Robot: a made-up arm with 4 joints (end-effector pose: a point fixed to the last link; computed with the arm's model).
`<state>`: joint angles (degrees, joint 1 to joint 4).
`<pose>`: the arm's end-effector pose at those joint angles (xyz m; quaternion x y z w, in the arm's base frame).
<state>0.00 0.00 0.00 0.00</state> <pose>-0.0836 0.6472 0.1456 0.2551 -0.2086 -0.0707 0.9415</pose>
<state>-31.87 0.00 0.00 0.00</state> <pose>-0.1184 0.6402 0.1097 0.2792 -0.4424 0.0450 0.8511</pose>
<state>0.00 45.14 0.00 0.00</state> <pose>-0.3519 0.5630 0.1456 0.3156 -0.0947 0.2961 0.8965</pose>
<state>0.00 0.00 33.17 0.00</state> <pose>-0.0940 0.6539 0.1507 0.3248 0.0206 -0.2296 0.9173</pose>
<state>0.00 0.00 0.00 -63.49</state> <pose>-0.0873 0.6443 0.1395 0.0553 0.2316 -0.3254 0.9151</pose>
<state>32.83 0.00 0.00 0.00</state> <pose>-0.0333 0.6503 0.1579 0.2098 0.0489 -0.1842 0.9590</pose>
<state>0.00 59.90 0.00 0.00</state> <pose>-0.4156 0.4937 0.1456 0.3251 -0.0534 0.4088 0.8511</pose>
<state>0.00 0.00 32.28 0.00</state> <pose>-0.0938 0.6537 0.1504 0.3233 0.0144 -0.2255 0.9189</pose>
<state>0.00 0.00 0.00 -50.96</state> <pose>-0.0861 0.6448 0.1403 0.0981 0.1461 -0.2808 0.9435</pose>
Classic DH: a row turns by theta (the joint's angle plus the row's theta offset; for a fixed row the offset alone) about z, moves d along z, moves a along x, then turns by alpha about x. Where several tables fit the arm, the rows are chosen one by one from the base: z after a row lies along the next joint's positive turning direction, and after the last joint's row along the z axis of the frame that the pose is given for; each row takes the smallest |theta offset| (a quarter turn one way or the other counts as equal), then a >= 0, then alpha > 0; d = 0 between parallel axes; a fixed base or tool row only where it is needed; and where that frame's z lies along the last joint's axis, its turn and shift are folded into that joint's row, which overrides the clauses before.
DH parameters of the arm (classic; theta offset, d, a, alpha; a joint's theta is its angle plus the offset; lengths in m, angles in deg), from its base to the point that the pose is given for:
base (fixed): 1.08 0.1801 -0.025 -100.06
joint 1: 0 0.289 -0.0861 100.06
joint 2: -27.27 0.1376 -0.1289 -105.92
joint 3: 79.48 0.34 0.0223 144.21
joint 4: -49.72 -0.0184 -0.0056 53.59
tool (fixed): 141.15 -0.0059 0 0

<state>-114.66 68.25 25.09 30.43</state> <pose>0.0952 0.3739 -0.2933 -0.0864 -0.5828 0.7281 0.3503</pose>
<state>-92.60 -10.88 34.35 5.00</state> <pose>-0.1216 0.6283 0.0774 0.4691 -0.6148 0.1410 0.6182</pose>
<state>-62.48 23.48 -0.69 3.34</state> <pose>-0.1946 0.5934 -0.0648 0.2146 -0.5979 0.3563 0.6852</pose>
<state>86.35 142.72 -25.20 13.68</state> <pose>-0.0754 0.0895 0.5094 0.9406 0.1025 0.2708 0.1774</pose>
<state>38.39 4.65 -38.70 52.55</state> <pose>-0.0377 0.6506 0.1747 0.3488 -0.4399 0.2822 0.7780</pose>
